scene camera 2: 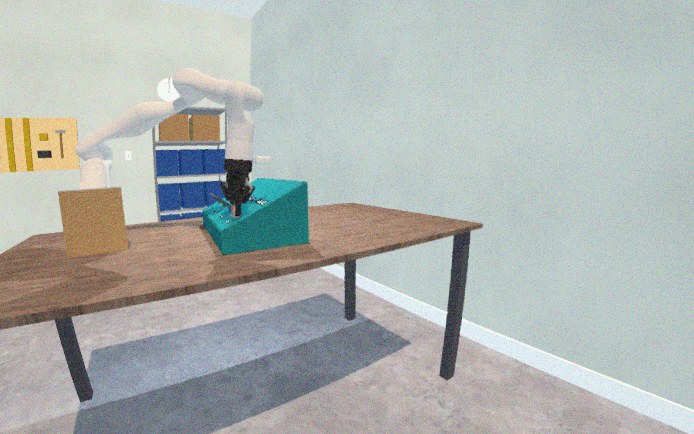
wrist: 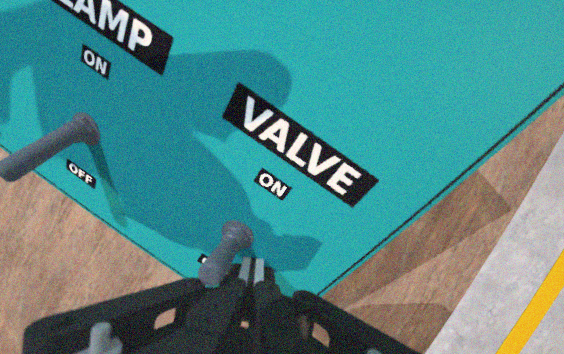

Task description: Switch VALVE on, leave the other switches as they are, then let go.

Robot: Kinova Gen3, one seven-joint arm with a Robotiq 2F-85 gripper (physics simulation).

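Where they show: gripper, between the fingertips: (scene camera 2: pixel 235 217) (wrist: pixel 251 271); arm's base, origin of its link: (scene camera 2: pixel 94 210).
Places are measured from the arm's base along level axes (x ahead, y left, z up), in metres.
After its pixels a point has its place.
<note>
The teal sloped switch box (scene camera 2: pixel 281 220) {x 0.451, y -0.355, z -0.041 m} (wrist: pixel 425 75) {x 0.474, y -0.314, z 0.030 m} stands on the table. In the wrist view, the VALVE label (wrist: pixel 300 145) {x 0.432, y -0.279, z 0.007 m} is above its ON label (wrist: pixel 272 184) {x 0.408, y -0.274, z -0.005 m}. The grey VALVE lever (wrist: pixel 219 260) {x 0.369, y -0.265, z 0.019 m} sticks up from the panel below ON. Its tip points to the lower left and partly hides the small OFF label (wrist: pixel 203 259) {x 0.366, y -0.259, z 0.021 m}. My gripper (scene camera 2: pixel 235 210) {x 0.346, y -0.282, z -0.030 m} (wrist: pixel 251 271) {x 0.346, y -0.282, z -0.030 m} is shut and empty, low over the panel. Its fingertips are just right of the VALVE lever in the wrist view; contact is unclear. The LAMP lever (wrist: pixel 47 147) {x 0.379, y -0.148, z -0.003 m} stands further left, its tip pointing left.
A brown board-like box (scene camera 2: pixel 94 222) {x -0.005, y -0.064, z -0.026 m} stands on the wooden table (scene camera 2: pixel 388 220) {x 1.001, y -0.305, z -0.118 m} at the left in the scene view. A shelf rack (scene camera 2: pixel 155 179) with blue bins stands behind the table. The box's edge runs close to the VALVE lever in the wrist view.
</note>
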